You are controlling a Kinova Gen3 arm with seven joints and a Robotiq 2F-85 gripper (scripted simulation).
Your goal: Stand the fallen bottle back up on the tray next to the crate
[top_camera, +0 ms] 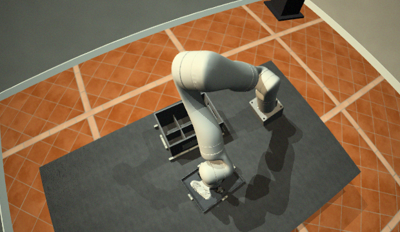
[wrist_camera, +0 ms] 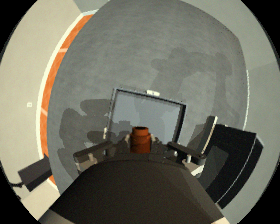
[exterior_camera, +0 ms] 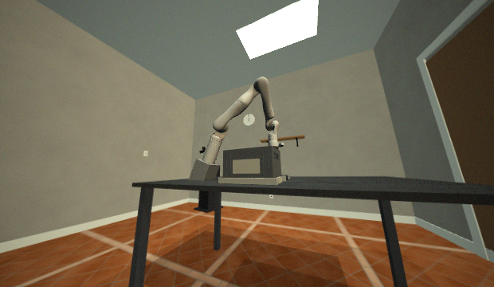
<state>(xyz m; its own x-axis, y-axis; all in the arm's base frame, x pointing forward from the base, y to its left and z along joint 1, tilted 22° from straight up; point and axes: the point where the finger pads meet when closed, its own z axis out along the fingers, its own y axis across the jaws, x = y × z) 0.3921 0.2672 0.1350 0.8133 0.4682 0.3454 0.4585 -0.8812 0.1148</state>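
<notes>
Now: hand 40 mm past the brown bottle and 20 mm to the left of it. From my hand the other things lie so: dark crate (300 mm to the right, 10 mm below); then dark tray (30 mm behind, 20 mm to the right, 80 mm below).
</notes>
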